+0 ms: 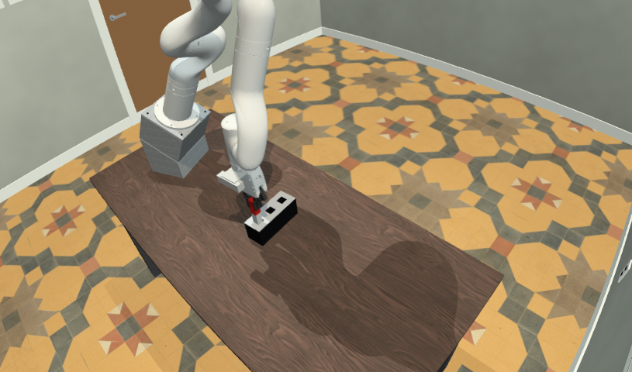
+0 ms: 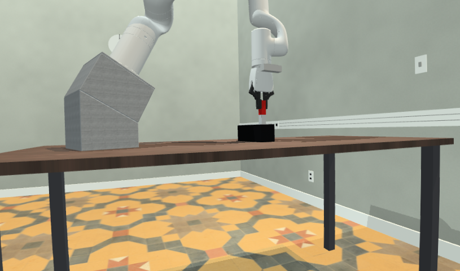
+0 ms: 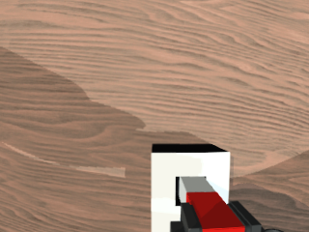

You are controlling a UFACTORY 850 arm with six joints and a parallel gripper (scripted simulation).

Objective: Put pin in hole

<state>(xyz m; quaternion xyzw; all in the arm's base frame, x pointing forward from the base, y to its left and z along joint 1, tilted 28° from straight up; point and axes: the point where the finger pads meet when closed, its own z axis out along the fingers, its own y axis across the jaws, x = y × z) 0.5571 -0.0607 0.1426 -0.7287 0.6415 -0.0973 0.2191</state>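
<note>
Right now my hand is 10 mm past the black block, 60 mm to the right of it and 120 mm above it. From my hand the other things lie so: pin: 10 mm below.
</note>
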